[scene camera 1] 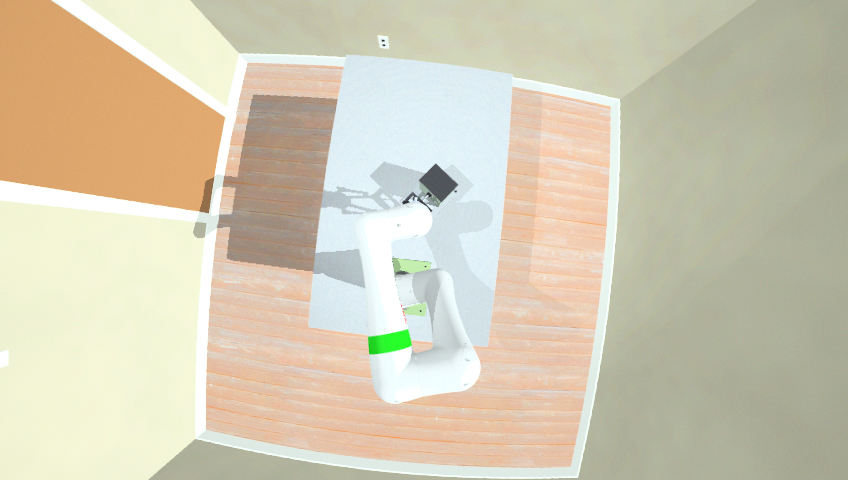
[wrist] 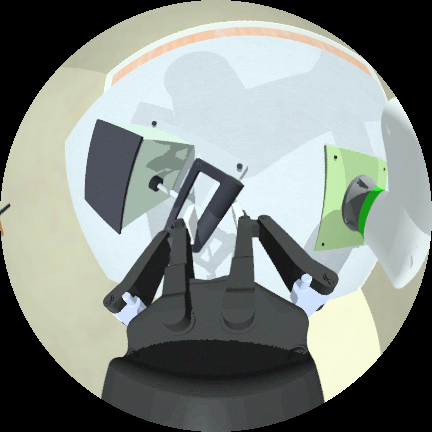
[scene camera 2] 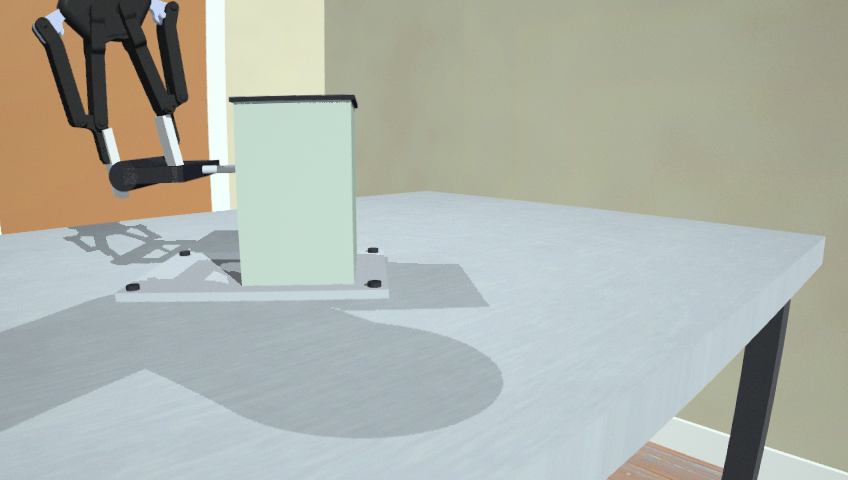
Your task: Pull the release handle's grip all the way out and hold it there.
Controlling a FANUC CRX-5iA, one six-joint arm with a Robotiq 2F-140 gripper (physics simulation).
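The release handle's pale green housing [scene camera 1: 437,182] [scene camera 2: 296,193] [wrist: 145,200] has a dark lid and stands upright on a bolted base plate [scene camera 2: 255,294]. A light rod [scene camera 2: 224,168] [wrist: 167,190] sticks out of its side and carries the grip [scene camera 2: 148,173] [wrist: 218,215], a dark open frame with a thick round outer bar. The grip stands apart from the housing, with a stretch of rod showing between. My gripper [scene camera 2: 144,173] [wrist: 213,209] is shut on the grip's outer bar, one pale pad inside the frame and one outside. In scene camera 1 the arm hides most of the gripper.
The housing stands on the pale table [scene camera 1: 380,107] [scene camera 2: 595,255]. My arm [scene camera 1: 386,279] reaches over the table from its green mounting plate [scene camera 1: 416,265] [wrist: 332,225]. Dark bolt heads [scene camera 2: 373,283] stand at the corners of the housing's base plate. Walls surround the table.
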